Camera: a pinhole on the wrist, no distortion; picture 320 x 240 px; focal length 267.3 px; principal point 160.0 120.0 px. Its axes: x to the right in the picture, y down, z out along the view. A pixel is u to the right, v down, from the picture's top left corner.
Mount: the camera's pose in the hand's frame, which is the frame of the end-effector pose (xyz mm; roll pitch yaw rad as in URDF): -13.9 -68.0 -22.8 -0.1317 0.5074 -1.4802
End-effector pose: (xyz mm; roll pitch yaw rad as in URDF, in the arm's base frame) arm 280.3 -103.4 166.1 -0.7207 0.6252 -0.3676
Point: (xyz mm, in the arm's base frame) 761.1 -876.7 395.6
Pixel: outside the picture
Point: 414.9 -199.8 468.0
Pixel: 195 40
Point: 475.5 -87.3 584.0
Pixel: 116 19
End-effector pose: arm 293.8 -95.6 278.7 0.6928 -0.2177 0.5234
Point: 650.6 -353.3 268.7
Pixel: 257 203
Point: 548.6 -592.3 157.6
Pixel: 298 38
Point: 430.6 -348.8 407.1
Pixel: 87 109
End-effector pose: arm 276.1 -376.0 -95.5 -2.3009 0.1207 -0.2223
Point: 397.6 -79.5 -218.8
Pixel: 73 146
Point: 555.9 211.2 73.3
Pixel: 280 127
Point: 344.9 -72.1 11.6
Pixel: 263 65
